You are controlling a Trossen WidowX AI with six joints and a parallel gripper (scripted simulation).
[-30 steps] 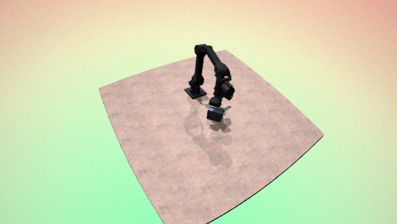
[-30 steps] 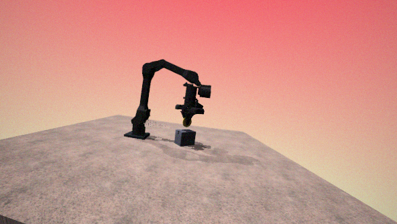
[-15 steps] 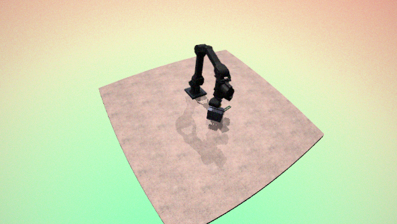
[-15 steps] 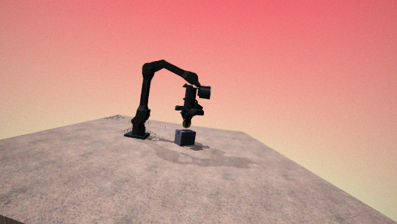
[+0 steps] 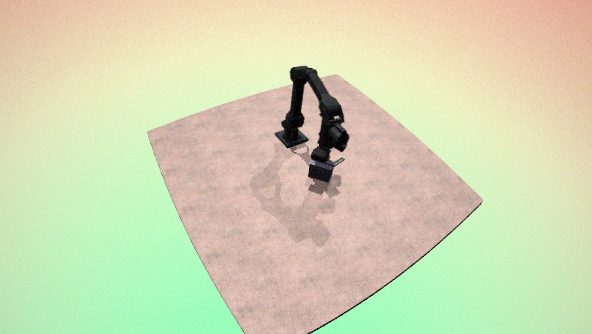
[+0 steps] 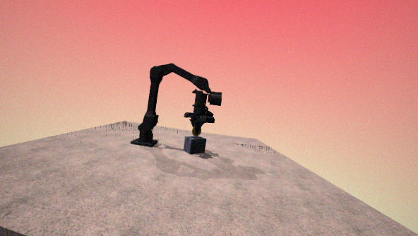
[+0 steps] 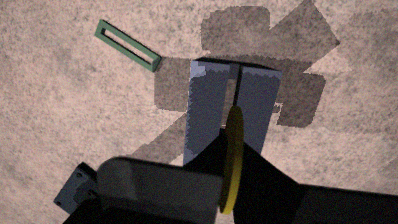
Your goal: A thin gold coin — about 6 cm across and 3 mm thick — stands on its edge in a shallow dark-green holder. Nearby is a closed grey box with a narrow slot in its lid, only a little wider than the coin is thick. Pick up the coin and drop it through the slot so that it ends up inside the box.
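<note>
The gold coin lies 20 mm above my gripper tip.
</note>
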